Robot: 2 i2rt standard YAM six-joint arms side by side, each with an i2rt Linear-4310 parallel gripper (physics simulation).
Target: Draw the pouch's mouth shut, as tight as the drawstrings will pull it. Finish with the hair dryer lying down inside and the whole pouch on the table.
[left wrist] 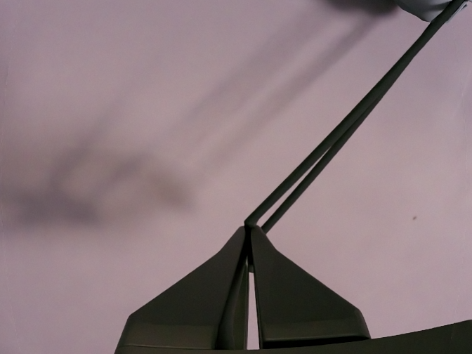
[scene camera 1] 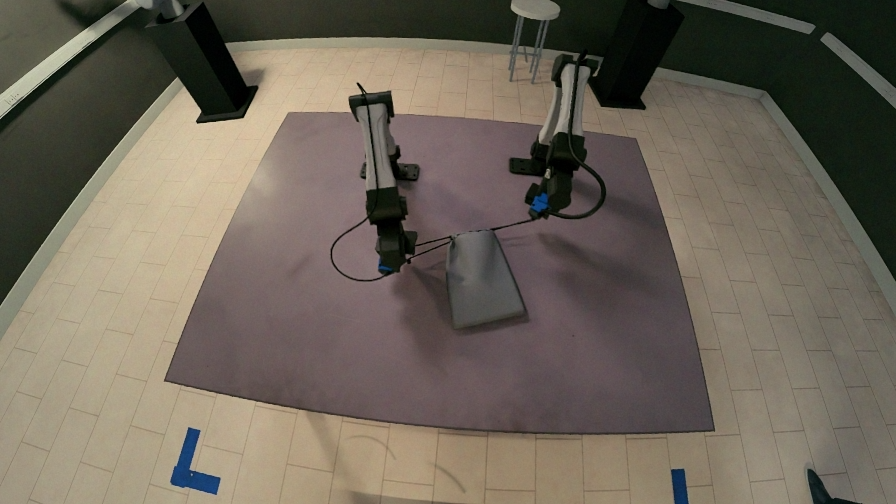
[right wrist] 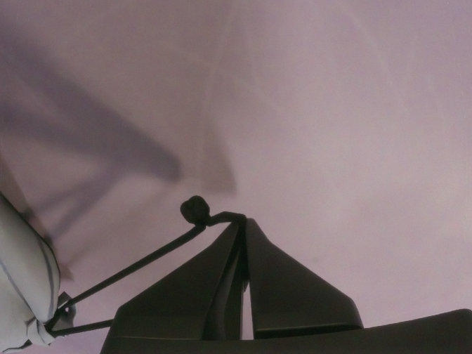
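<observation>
The grey pouch [scene camera 1: 482,282] [left wrist: 425,7] [right wrist: 25,270] lies on the purple table mat [scene camera 1: 281,338], its mouth edge toward the arms and narrower than its base. The mouth fabric is bunched in folds in the right wrist view. The hair dryer does not show. My left gripper [scene camera 1: 537,216] [left wrist: 249,236] is shut on a black drawstring [scene camera 1: 513,223] [left wrist: 350,117], which runs taut to the pouch's mouth. My right gripper [scene camera 1: 408,259] [right wrist: 244,230] is shut on the other drawstring [right wrist: 135,265], beside its round knot [right wrist: 195,209]; its two strands stretch to the mouth's left corner.
Both arms reach in from the back of the mat. Black pedestals [scene camera 1: 200,62] [scene camera 1: 635,53] and a white stool [scene camera 1: 534,9] stand behind it. Blue tape [scene camera 1: 184,467] marks the floor in front. A shoe tip [scene camera 1: 817,485] shows at the lower right.
</observation>
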